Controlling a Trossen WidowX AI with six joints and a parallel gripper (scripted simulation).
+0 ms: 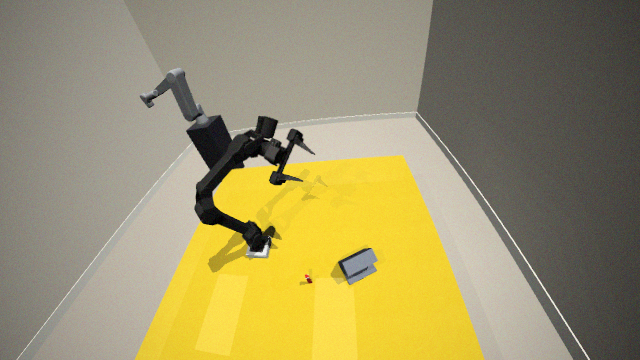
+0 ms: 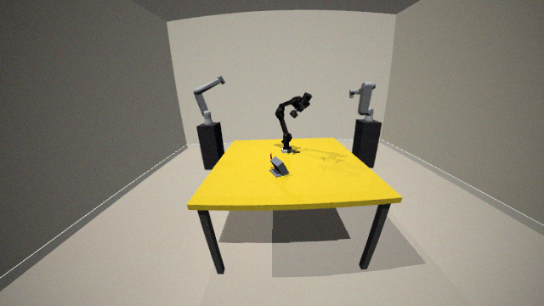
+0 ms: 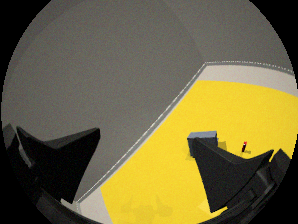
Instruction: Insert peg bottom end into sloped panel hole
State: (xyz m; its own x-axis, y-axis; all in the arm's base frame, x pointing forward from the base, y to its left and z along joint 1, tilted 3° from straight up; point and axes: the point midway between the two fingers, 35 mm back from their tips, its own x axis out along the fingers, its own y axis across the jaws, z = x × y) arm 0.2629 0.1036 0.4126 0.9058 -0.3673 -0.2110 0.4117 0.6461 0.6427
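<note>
Now: gripper tip 40 mm past the red peg, 210 mm to the left of it and 380 mm above it. From my gripper tip the other things lie so: grey sloped panel: 150 mm ahead, 140 mm to the right, 380 mm below.
</note>
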